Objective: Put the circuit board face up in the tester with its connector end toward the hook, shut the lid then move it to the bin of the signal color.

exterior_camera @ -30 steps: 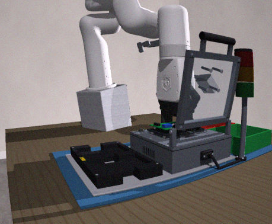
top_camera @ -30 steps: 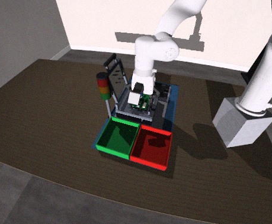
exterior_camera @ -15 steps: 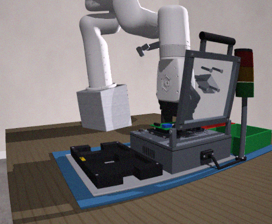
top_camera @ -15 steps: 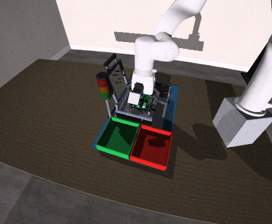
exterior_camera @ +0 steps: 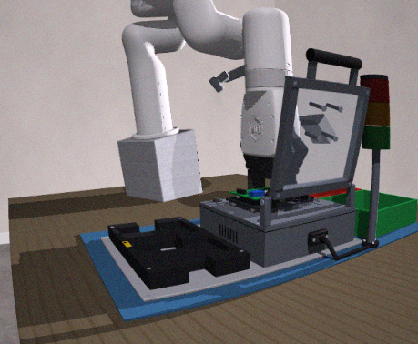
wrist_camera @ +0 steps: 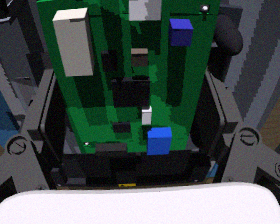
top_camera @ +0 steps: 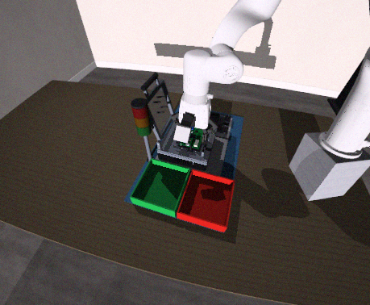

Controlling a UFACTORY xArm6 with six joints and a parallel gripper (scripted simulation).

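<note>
Right now my hand is right at the green circuit board. The rest, counted from my hand: clear lid: 120 mm ahead, 10 mm to the right, 100 mm above; green bin: 70 mm ahead, 190 mm to the left, 70 mm below; plate: 10 mm ahead, 10 mm to the left, 10 mm below.
</note>
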